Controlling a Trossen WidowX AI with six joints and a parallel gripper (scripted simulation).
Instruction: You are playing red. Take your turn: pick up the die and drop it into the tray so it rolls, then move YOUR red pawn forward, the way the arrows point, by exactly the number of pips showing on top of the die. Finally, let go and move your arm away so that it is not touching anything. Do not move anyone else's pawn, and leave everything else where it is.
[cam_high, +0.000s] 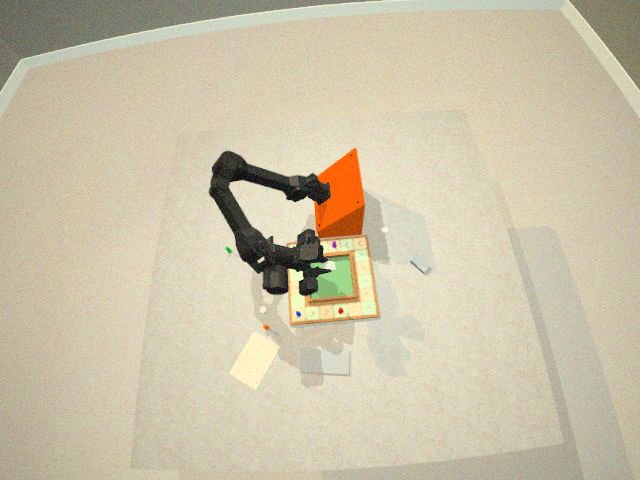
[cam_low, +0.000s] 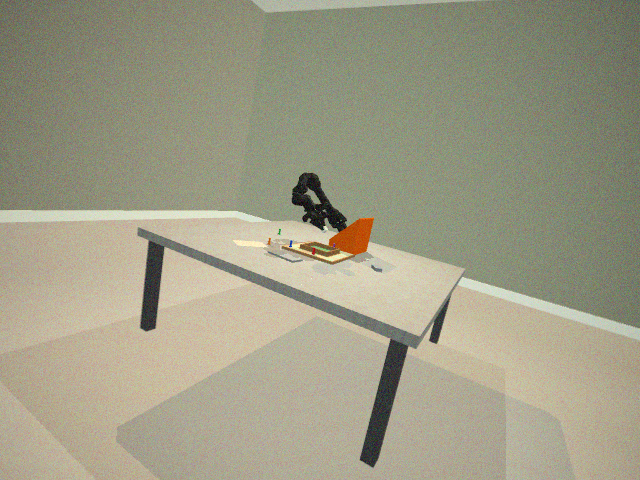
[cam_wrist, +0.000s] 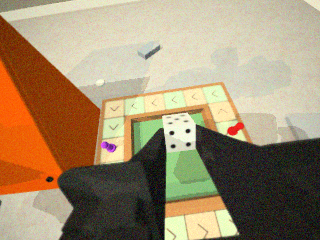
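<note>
Now: the white die right at my gripper tip. From my gripper tip the other things lie so: red pawn (110 mm ahead, 20 mm to the left, 90 mm below); green tray (120 mm below); purple pawn (110 mm behind, 20 mm to the left, 90 mm below).
</note>
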